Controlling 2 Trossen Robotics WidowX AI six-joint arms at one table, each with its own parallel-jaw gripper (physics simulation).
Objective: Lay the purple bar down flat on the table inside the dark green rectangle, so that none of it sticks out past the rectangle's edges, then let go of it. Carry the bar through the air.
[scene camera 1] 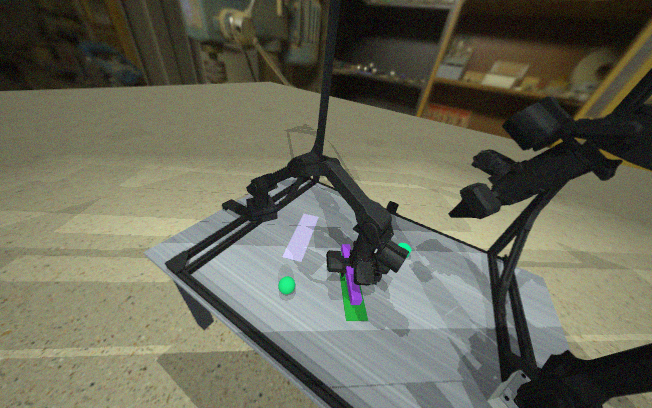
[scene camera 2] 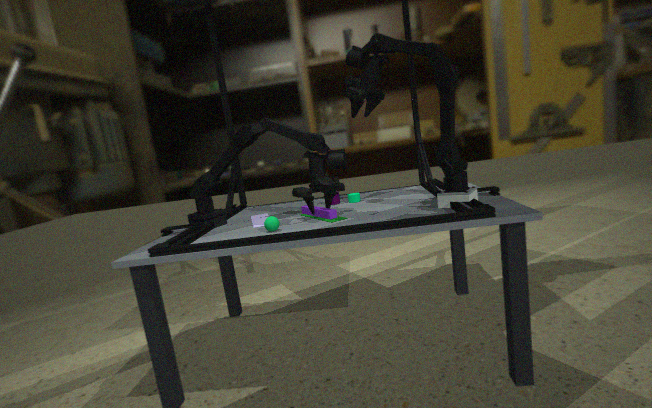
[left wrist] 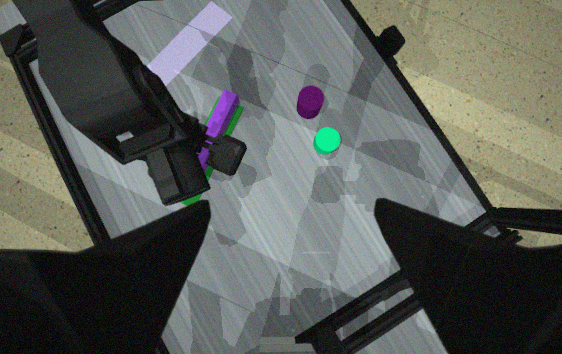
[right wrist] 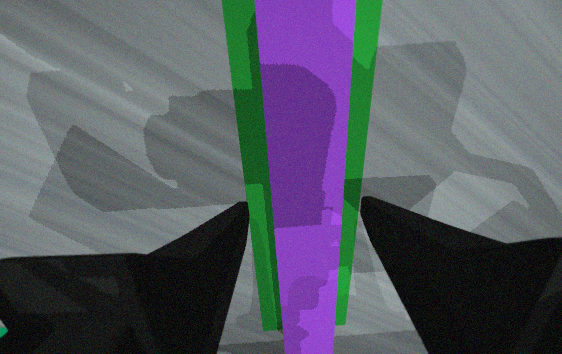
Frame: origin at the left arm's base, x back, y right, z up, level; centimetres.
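Where they show: left gripper, fingertip midpoint: [scene camera 1: 461, 211] [scene camera 2: 359, 117] [left wrist: 292, 206]; right gripper, fingertip midpoint: [scene camera 1: 350, 276] [scene camera 2: 320, 213] [left wrist: 207, 146] [right wrist: 304, 207]; left arm's base, link origin: [scene camera 2: 457, 190]; right arm's base, link origin: [scene camera 1: 261, 203] [scene camera 2: 205, 211].
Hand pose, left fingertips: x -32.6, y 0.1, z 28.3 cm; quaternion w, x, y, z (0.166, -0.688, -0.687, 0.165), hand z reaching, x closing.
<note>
Each offset is from my left fingertips to the top centre of the thing. "*": to the spot under its first point.
The purple bar @(dx -13.1, dy -15.4, dz -30.0 cm) [scene camera 1: 356, 299] [scene camera 2: 326, 214] [left wrist: 226, 106] [right wrist: 305, 150] lies flat along the dark green rectangle [scene camera 1: 356, 315] [left wrist: 236, 120] [right wrist: 367, 75]. Green shows along both long sides and past the bar's near end in scene camera 1. At the opposite end the bar reaches the rectangle's edge; whether it sticks out past it I cannot tell. My right gripper [scene camera 2: 320, 209] [right wrist: 304, 207] is open, its fingers astride the bar with a gap on each side. My left gripper [scene camera 2: 361, 115] [left wrist: 292, 206] is open and empty, high above the table.
A pale lilac rectangle @(* dx -34.5, dy -23.6, dz -32.9 cm) [scene camera 1: 301, 237] [scene camera 2: 259, 220] [left wrist: 192, 42] and a green ball @(dx -16.5, dy -36.3, dz -28.1 cm) [scene camera 1: 286, 285] [scene camera 2: 271, 223] lie left of the bar in scene camera 1. A green cylinder @(dx -12.2, dy +8.9, dz -29.7 cm) [scene camera 2: 354, 198] [left wrist: 327, 140] and a dark purple cylinder @(dx -20.3, dy +5.6, dz -28.3 cm) [scene camera 2: 336, 199] [left wrist: 310, 102] stand behind it in scene camera 2.
</note>
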